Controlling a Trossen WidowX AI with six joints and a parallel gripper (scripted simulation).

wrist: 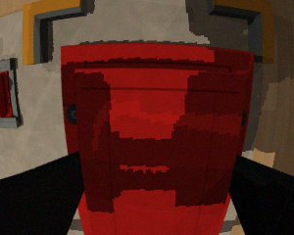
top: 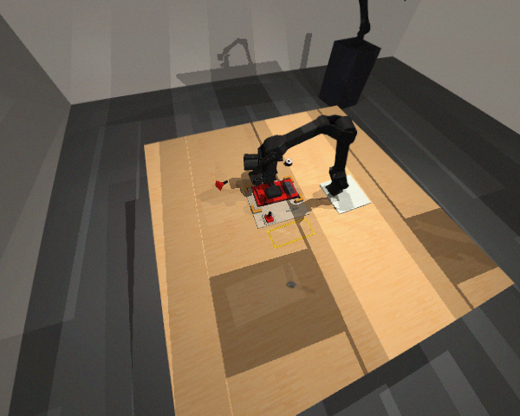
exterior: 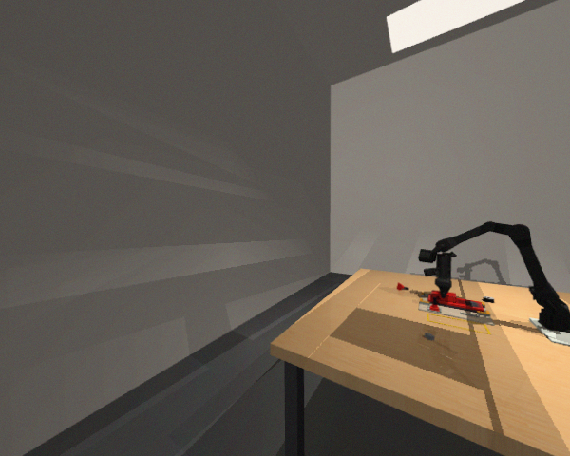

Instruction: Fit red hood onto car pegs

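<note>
Right now the red hood is right at my gripper tip. Round my gripper tip: grey jig 20 mm behind, 30 mm to the left, 30 mm below; then small wheel 210 mm behind, 130 mm to the right, 30 mm below.
</note>
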